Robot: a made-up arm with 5 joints.
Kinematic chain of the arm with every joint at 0, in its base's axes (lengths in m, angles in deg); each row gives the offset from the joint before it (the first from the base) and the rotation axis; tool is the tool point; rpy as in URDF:
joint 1: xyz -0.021 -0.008 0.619 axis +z
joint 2: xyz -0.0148 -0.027 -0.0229 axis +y
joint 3: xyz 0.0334 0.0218 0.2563 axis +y
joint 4: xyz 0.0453 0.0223 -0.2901 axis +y
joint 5: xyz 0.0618 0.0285 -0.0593 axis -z
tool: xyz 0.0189 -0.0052 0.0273 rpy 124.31 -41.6 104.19
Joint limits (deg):
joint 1: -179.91..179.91
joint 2: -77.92..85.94
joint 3: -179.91..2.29
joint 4: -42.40..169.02
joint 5: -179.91..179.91
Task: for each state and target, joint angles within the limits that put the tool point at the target. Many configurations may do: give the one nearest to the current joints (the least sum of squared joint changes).
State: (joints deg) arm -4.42 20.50 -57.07 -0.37 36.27
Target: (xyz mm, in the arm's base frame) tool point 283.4 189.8 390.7
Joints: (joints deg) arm 28.16 56.41 -61.54 7.06 33.84
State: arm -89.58 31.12 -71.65 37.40 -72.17
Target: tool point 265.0 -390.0 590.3
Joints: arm -60.64 35.26 -80.02 36.85 -72.00
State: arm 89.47 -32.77 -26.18 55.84 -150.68
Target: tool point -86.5 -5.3 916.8
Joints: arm 110.09 -73.91 -46.21 53.03 -145.52
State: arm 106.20 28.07 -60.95 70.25 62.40
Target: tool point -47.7 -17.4 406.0
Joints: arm 114.46 58.53 -17.29 76.86 47.22
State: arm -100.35 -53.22 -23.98 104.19 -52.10
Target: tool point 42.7 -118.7 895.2
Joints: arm -86.95 -60.08 -52.22 96.44 -53.55
